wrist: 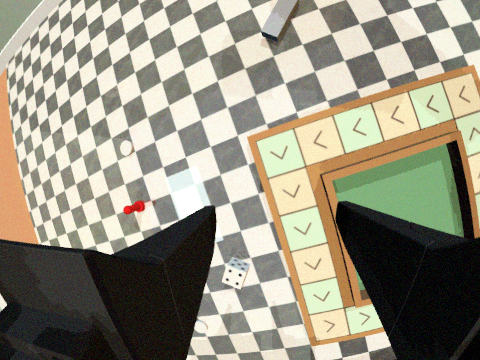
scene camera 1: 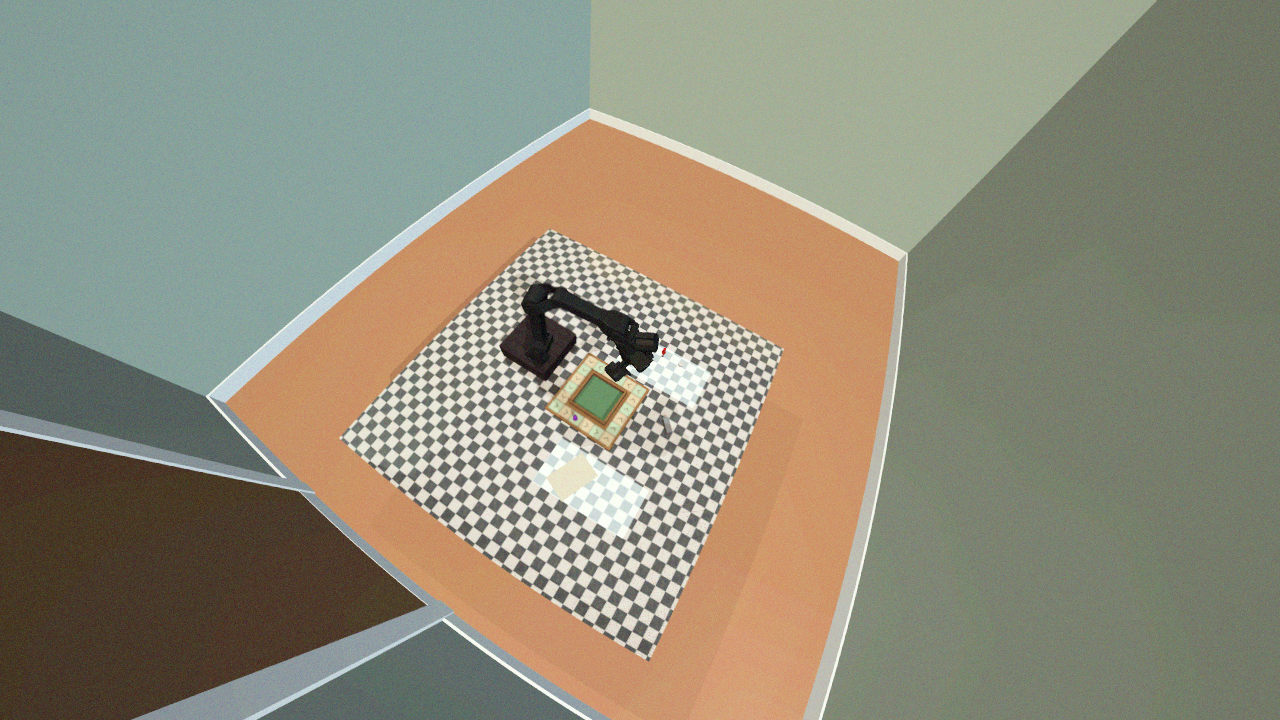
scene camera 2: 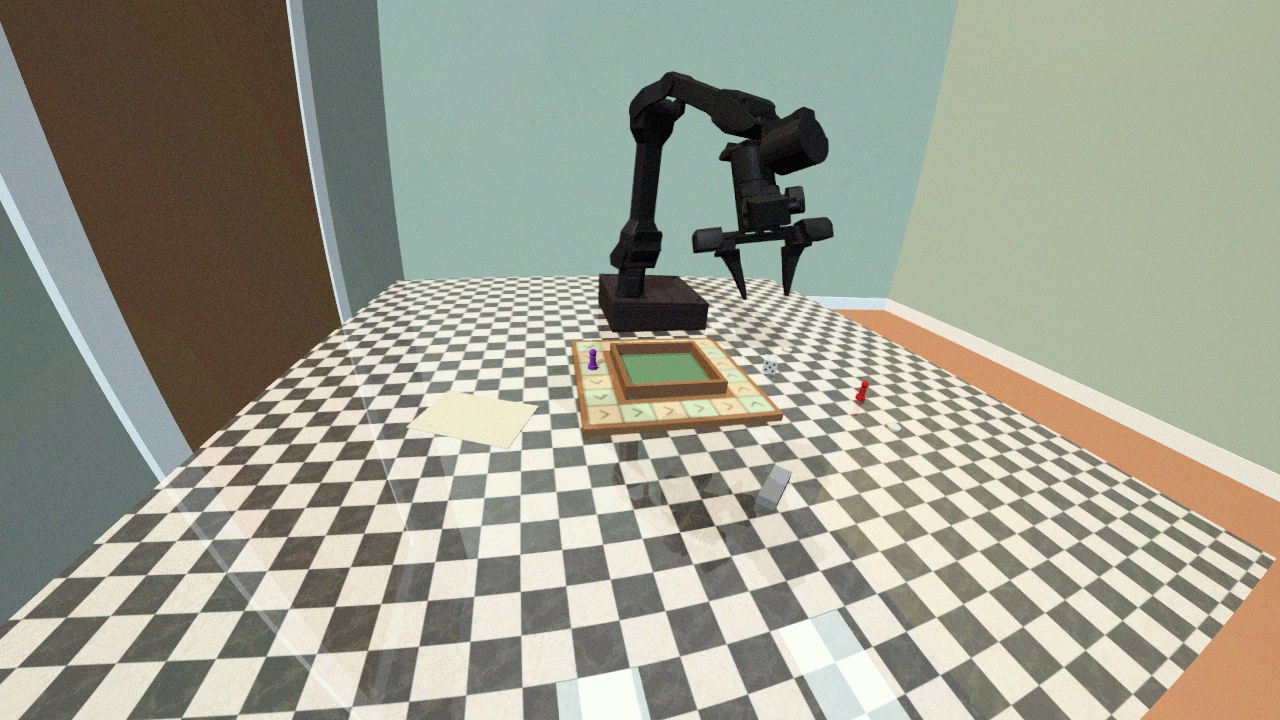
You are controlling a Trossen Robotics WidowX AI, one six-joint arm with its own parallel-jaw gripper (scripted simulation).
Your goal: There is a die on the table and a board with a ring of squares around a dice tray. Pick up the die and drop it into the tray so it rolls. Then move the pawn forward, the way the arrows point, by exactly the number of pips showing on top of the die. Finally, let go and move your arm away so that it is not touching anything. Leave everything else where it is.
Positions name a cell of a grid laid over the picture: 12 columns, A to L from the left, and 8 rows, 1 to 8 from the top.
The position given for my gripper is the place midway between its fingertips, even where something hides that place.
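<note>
Through scene camera 2 I see a green tray (scene camera 2: G5), a grey block (scene camera 2: H6) and a beige sheet (scene camera 2: E5), along with my gripper (scene camera 2: H4), which is open and holds nothing. The sheet is visible in scene camera 1 (scene camera 1: F6) too, and there I also find my gripper (scene camera 1: F5) and the green tray (scene camera 1: F5). As for the wrist view, it shows my gripper (wrist: G5) and the tray (wrist: K5), while the beige sheet is out of frame in the wrist view.
</note>
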